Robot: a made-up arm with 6 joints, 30 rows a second.
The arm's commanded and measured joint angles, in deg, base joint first. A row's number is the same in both.
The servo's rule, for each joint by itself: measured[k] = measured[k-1] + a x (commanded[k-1-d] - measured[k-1]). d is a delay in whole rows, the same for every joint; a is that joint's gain. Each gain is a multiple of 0.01, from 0.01 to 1. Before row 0 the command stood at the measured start. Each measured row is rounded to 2 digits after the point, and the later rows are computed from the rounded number. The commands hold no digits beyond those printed.
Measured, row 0:
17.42 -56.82 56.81 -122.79 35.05 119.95
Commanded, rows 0 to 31:
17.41 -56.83 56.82 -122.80 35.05 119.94
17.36 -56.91 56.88 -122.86 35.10 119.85
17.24 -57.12 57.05 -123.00 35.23 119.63
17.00 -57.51 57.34 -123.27 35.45 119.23
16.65 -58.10 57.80 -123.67 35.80 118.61
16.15 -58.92 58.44 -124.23 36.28 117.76
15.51 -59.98 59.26 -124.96 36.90 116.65
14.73 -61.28 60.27 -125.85 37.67 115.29
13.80 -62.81 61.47 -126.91 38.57 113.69
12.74 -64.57 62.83 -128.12 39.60 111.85
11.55 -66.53 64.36 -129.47 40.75 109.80
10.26 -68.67 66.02 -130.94 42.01 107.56
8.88 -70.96 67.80 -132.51 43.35 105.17
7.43 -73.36 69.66 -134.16 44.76 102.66
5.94 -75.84 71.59 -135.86 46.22 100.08
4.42 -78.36 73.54 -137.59 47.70 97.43
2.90 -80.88 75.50 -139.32 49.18 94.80
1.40 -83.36 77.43 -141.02 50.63 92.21
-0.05 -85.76 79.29 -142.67 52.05 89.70
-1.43 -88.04 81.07 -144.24 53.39 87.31
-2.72 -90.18 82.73 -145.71 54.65 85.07
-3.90 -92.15 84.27 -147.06 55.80 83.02
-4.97 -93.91 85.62 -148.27 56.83 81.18
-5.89 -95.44 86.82 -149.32 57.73 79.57
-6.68 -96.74 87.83 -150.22 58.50 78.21
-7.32 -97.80 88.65 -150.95 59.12 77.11
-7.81 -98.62 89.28 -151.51 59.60 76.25
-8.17 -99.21 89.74 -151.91 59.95 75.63
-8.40 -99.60 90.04 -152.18 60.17 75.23
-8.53 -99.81 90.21 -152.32 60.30 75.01
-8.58 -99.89 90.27 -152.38 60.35 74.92
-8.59 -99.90 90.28 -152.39 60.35 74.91
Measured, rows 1 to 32:
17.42 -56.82 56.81 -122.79 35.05 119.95
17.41 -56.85 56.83 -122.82 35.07 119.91
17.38 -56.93 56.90 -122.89 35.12 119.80
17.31 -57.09 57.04 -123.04 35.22 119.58
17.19 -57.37 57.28 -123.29 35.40 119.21
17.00 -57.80 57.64 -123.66 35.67 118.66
16.73 -58.41 58.14 -124.17 36.05 117.90
16.37 -59.21 58.80 -124.83 36.55 116.91
15.91 -60.22 59.63 -125.64 37.18 115.69
15.34 -61.44 60.62 -126.61 37.93 114.23
14.66 -62.87 61.78 -127.73 38.80 112.55
13.87 -64.49 63.09 -128.98 39.80 110.65
12.97 -66.30 64.55 -130.36 40.90 108.57
11.97 -68.28 66.13 -131.84 42.10 106.32
10.88 -70.40 67.82 -133.41 43.38 103.95
9.72 -72.63 69.59 -135.04 44.72 101.47
8.49 -74.94 71.42 -136.71 46.10 98.94
7.21 -77.30 73.28 -138.39 47.50 96.38
5.90 -79.67 75.14 -140.06 48.91 93.84
4.58 -82.01 76.98 -141.69 50.30 91.36
3.27 -84.30 78.76 -143.26 51.65 88.97
1.98 -86.50 80.47 -144.74 52.94 86.71
0.73 -88.57 82.07 -146.12 54.15 84.61
-0.46 -90.49 83.54 -147.37 55.26 82.69
-1.58 -92.24 84.87 -148.48 56.26 80.99
-2.61 -93.80 86.04 -149.44 57.15 79.52
-3.55 -95.15 87.04 -150.25 57.91 78.28
-4.38 -96.29 87.88 -150.90 58.54 77.27
-5.10 -97.22 88.55 -151.40 59.05 76.49
-5.72 -97.95 89.06 -151.76 59.44 75.93
-6.23 -98.49 89.44 -152.00 59.72 75.55
-6.65 -98.88 89.70 -152.15 59.92 75.31
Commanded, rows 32 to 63:
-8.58 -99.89 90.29 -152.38 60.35 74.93
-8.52 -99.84 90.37 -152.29 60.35 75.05
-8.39 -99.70 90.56 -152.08 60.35 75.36
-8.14 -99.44 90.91 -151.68 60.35 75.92
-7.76 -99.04 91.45 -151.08 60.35 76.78
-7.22 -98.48 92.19 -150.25 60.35 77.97
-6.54 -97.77 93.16 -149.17 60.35 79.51
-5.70 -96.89 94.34 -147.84 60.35 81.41
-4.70 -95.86 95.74 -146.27 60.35 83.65
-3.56 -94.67 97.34 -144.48 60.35 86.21
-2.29 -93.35 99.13 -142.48 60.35 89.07
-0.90 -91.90 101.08 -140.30 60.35 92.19
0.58 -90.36 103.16 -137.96 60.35 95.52
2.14 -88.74 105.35 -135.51 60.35 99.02
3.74 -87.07 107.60 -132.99 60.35 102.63
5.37 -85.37 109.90 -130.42 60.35 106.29
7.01 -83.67 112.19 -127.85 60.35 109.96
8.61 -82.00 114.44 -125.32 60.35 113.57
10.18 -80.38 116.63 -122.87 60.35 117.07
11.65 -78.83 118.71 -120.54 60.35 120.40
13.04 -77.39 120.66 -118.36 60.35 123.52
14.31 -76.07 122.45 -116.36 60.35 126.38
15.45 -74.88 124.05 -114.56 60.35 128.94
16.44 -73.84 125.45 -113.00 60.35 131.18
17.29 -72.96 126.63 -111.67 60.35 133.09
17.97 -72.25 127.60 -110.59 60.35 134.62
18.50 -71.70 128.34 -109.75 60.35 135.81
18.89 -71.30 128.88 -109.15 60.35 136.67
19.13 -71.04 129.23 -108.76 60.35 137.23
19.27 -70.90 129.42 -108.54 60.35 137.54
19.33 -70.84 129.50 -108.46 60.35 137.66
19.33 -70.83 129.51 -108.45 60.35 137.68
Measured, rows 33 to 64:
-7.00 -99.16 89.88 -152.24 60.05 75.17
-7.27 -99.35 90.03 -152.26 60.14 75.12
-7.47 -99.45 90.19 -152.19 60.21 75.21
-7.59 -99.45 90.41 -151.99 60.25 75.48
-7.62 -99.34 90.73 -151.64 60.28 75.97
-7.55 -99.10 91.18 -151.10 60.30 76.73
-7.37 -98.73 91.79 -150.35 60.32 77.79
-7.07 -98.21 92.58 -149.37 60.33 79.17
-6.64 -97.55 93.56 -148.16 60.34 80.87
-6.09 -96.74 94.73 -146.72 60.34 82.90
-5.41 -95.79 96.09 -145.07 60.34 85.24
-4.60 -94.70 97.64 -143.21 60.34 87.88
-3.67 -93.48 99.35 -141.16 60.34 90.78
-2.62 -92.15 101.21 -138.96 60.34 93.91
-1.48 -90.73 103.19 -136.63 60.34 97.22
-0.25 -89.23 105.27 -134.21 60.34 100.67
1.06 -87.67 107.42 -131.73 60.34 104.20
2.42 -86.08 109.60 -129.23 60.34 107.76
3.82 -84.48 111.78 -126.75 60.34 111.30
5.23 -82.90 113.93 -124.33 60.34 114.76
6.64 -81.36 116.02 -122.00 60.34 118.09
8.02 -79.88 118.01 -119.80 60.34 121.24
9.36 -78.48 119.88 -117.76 60.34 124.17
10.63 -77.18 121.61 -115.90 60.34 126.83
11.83 -76.00 123.17 -114.25 60.34 129.21
12.94 -74.95 124.54 -112.82 60.34 131.27
13.94 -74.04 125.72 -111.62 60.34 133.00
14.83 -73.27 126.70 -110.66 60.34 134.39
15.60 -72.65 127.48 -109.92 60.34 135.47
16.26 -72.16 128.08 -109.38 60.34 136.26
16.81 -71.79 128.52 -109.02 60.34 136.79
17.26 -71.52 128.83 -108.80 60.34 137.13

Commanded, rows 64 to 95:
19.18 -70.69 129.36 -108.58 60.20 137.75
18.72 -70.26 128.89 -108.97 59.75 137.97
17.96 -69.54 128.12 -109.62 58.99 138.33
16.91 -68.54 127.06 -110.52 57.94 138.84
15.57 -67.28 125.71 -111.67 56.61 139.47
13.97 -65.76 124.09 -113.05 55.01 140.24
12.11 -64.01 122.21 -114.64 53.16 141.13
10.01 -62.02 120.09 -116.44 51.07 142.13
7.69 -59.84 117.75 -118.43 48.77 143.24
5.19 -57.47 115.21 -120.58 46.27 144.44
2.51 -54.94 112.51 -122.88 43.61 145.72
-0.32 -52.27 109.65 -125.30 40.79 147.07
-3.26 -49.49 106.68 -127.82 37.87 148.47
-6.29 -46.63 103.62 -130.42 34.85 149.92
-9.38 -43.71 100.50 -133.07 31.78 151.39
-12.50 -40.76 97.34 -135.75 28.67 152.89
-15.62 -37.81 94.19 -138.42 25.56 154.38
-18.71 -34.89 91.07 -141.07 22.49 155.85
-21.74 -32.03 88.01 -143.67 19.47 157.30
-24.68 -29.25 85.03 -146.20 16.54 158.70
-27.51 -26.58 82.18 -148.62 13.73 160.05
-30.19 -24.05 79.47 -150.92 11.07 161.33
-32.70 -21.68 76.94 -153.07 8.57 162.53
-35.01 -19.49 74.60 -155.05 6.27 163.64
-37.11 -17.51 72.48 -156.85 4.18 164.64
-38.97 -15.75 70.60 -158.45 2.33 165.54
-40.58 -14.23 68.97 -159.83 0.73 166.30
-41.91 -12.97 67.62 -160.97 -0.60 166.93
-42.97 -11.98 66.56 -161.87 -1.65 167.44
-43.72 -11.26 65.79 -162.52 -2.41 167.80
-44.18 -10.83 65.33 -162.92 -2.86 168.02
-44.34 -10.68 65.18 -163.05 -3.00 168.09
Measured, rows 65 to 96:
17.61 -71.29 128.99 -108.71 60.30 137.37
17.81 -71.00 128.96 -108.81 60.13 137.60
17.84 -70.59 128.70 -109.13 59.78 137.88
17.67 -70.02 128.19 -109.67 59.21 138.24
17.29 -69.25 127.42 -110.45 58.40 138.71
16.69 -68.27 126.39 -111.46 57.35 139.29
15.87 -67.08 125.09 -112.70 56.05 139.99
14.82 -65.66 123.54 -114.16 54.51 140.80
13.54 -64.03 121.75 -115.83 52.73 141.73
12.04 -62.19 119.72 -117.68 50.73 142.76
10.32 -60.16 117.48 -119.71 48.52 143.88
8.40 -57.95 115.05 -121.89 46.12 145.09
6.30 -55.58 112.46 -124.20 43.56 146.37
4.03 -53.07 109.72 -126.63 40.86 147.72
1.62 -50.45 106.86 -129.14 38.05 149.11
-0.92 -47.74 103.91 -131.72 35.14 150.55
-3.57 -44.96 100.90 -134.33 32.17 152.01
-6.30 -42.14 97.85 -136.96 29.17 153.47
-9.08 -39.31 94.80 -139.58 26.16 154.93
-11.89 -36.49 91.77 -142.16 23.18 156.36
-14.70 -33.72 88.80 -144.68 20.25 157.76
-17.49 -31.01 85.91 -147.11 17.40 159.12
-20.23 -28.40 83.13 -149.43 14.66 160.42
-22.89 -25.91 80.49 -151.62 12.06 161.64
-25.45 -23.56 78.01 -153.66 9.62 162.78
-27.88 -21.37 75.71 -155.53 7.36 163.83
-30.17 -19.37 73.62 -157.21 5.30 164.77
-32.28 -17.58 71.76 -158.68 3.47 165.59
-34.20 -16.01 70.15 -159.92 1.88 166.29
-35.91 -14.68 68.80 -160.93 0.55 166.86
-37.40 -13.60 67.72 -161.71 -0.51 167.30
-38.65 -12.78 66.93 -162.23 -1.28 167.60

